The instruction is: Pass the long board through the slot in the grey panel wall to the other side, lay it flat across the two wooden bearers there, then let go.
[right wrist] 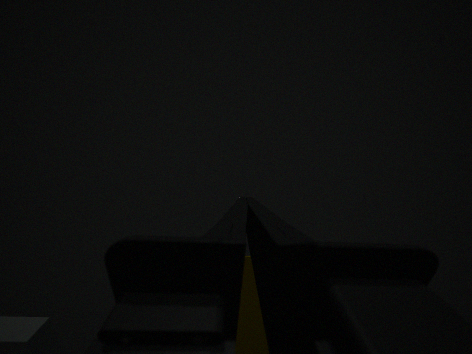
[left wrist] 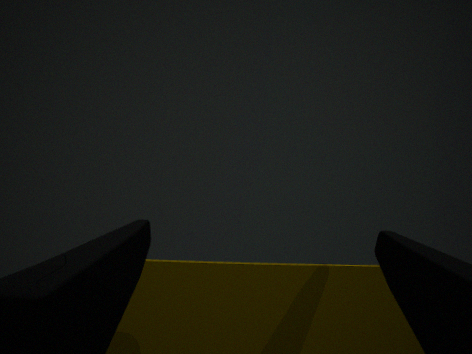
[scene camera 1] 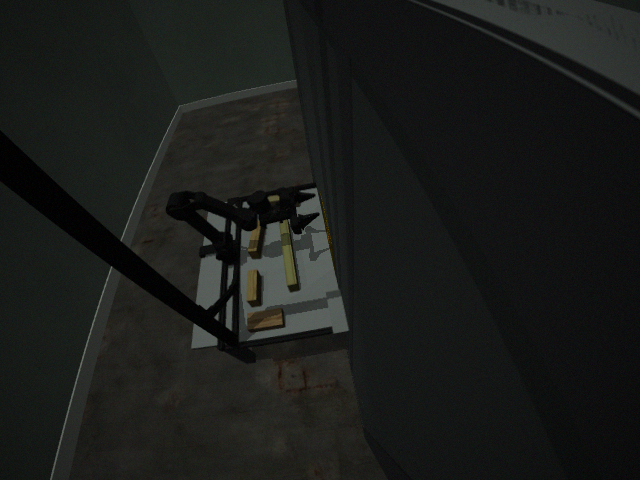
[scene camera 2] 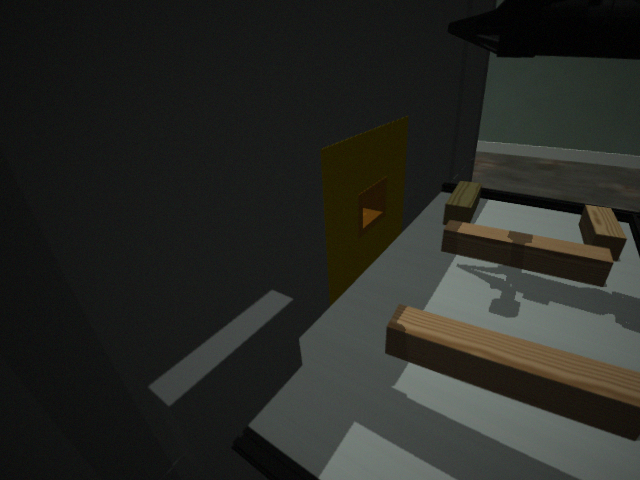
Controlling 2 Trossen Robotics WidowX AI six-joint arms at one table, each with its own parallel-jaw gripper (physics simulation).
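Frame: origin at the left arm's base, x ahead, y left, z up, level; millimetres.
Seen in the pictures: left gripper, fingertip midpoint: (left wrist: 264, 236) (scene camera 1: 317, 204); right gripper, fingertip midpoint: (right wrist: 245, 203) (scene camera 2: 448, 28); left arm's base, origin of the base link: (scene camera 1: 230, 259).
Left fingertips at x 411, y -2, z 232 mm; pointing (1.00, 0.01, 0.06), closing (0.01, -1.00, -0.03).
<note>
Pixels of each thing's middle, then the offset from my left fingertips to it. "spot": a spot on its surface instead. Level surfaces: height alone.
- long pale board, body centre: (scene camera 1: 288, 251) dx -153, dy -24, dz -220 mm
- table, its level: dz -251 mm
- slot, surface spot: (scene camera 2: 371, 206) spot: dx +52, dy -1, dz -160 mm
- small block, body centre: (scene camera 2: 463, 202) dx +152, dy +253, dz -228 mm
The long pale board (scene camera 1: 289, 254) lies flat on the table (scene camera 1: 313, 290) on the left arm's side of the grey panel wall (scene camera 1: 413, 238) (scene camera 2: 223, 143). My left gripper (scene camera 1: 315, 205) (left wrist: 263, 230) is open and empty. It hovers above the board's far end and points at the wall just above the yellow panel (left wrist: 252, 309) (scene camera 2: 347, 238). The slot (scene camera 2: 371, 206) shows in the yellow panel with nothing in it. Two wooden bearers (scene camera 2: 499, 245) (scene camera 2: 475, 352) lie on the right arm's side. My right gripper (scene camera 2: 456, 26) (right wrist: 246, 205) is shut and empty, high above the bearers.
Three short wooden blocks (scene camera 1: 256, 240) (scene camera 1: 252, 287) (scene camera 1: 265, 319) lie on the left side near the arm's base. A small block (scene camera 2: 462, 200) sits beside the far bearer. A black frame bar (scene camera 1: 151, 281) crosses scene camera 1.
</note>
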